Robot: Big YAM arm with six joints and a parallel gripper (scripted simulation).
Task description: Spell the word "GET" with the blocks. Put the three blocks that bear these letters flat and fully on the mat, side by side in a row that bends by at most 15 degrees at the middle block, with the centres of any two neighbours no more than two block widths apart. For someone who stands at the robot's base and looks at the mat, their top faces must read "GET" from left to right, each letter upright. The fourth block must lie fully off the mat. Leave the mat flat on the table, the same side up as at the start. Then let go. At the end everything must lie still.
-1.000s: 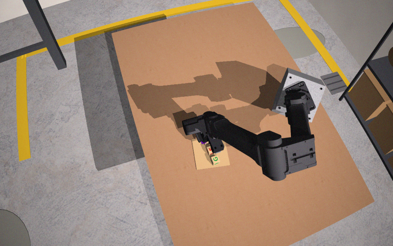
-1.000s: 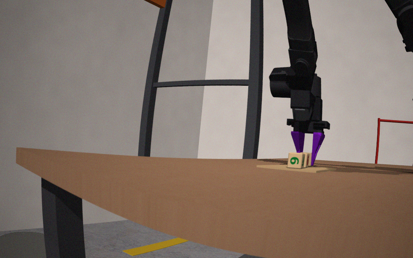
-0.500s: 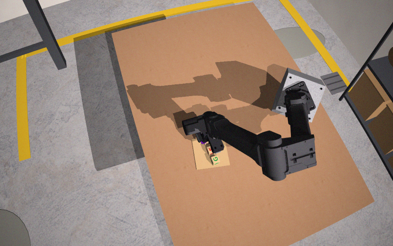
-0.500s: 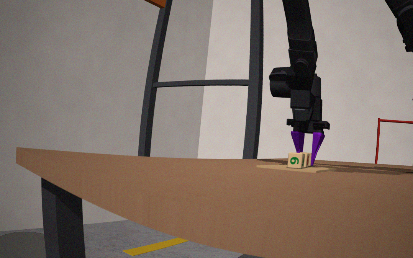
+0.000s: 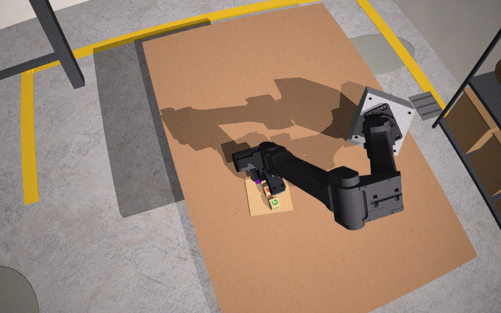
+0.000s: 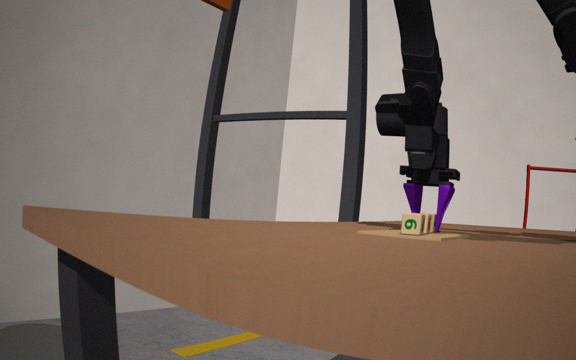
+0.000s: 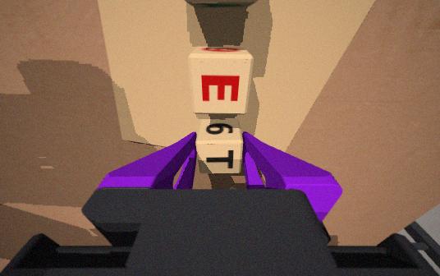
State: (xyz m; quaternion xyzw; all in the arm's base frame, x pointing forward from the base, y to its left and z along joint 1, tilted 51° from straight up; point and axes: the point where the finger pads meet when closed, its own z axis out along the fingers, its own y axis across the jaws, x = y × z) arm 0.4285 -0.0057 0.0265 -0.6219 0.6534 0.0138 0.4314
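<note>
My hand is 50 mm to the right of the E block and 10 mm past it. Also, from my hand: G block 100 mm to the left, 20 mm behind; square mat 50 mm to the left, 10 mm below, 10 mm behind.
</note>
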